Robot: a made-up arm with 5 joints.
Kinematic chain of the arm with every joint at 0, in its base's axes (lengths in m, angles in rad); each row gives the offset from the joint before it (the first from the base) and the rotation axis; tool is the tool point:
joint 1: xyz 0 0 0.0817 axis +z
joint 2: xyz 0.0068 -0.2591 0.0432 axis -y
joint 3: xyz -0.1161 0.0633 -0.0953 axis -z
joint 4: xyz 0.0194 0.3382 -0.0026 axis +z
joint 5: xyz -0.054 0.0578 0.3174 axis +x
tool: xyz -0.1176 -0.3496 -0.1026
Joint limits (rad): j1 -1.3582..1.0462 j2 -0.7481..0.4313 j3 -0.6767..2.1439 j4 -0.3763..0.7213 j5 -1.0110..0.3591
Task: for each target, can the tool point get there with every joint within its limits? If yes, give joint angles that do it. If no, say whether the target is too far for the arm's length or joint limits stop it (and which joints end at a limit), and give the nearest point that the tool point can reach.
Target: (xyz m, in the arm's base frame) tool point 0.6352 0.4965 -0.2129
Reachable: no: joint limits stop it (at a limit: joint 2, joint 3, joint 4, joint 5) | nearest point 0.3646 0.2850 0.3460 | short by 0.656 m
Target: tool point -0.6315 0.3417 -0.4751
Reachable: no: joint limits stop it (at a limit: joint 2, joint 3, joint 4, joint 5) | nearest point -0.3624 0.1961 -0.0450 | short by 0.528 m
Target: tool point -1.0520 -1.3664 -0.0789
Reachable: no: too far | nearest point -0.3589 -0.4661 0.3712 | short by 1.222 m
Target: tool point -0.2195 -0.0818 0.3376
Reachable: yes | joints 0.4643 0.0254 0.6980 -0.2893 -0.2834
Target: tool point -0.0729 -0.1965 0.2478
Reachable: yes | joints 0.0102 -0.2528 0.9625 0.4930 0.0528
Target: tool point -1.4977 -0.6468 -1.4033
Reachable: no: too far | nearest point -0.3783 -0.1634 -0.0450 | short by 1.825 m
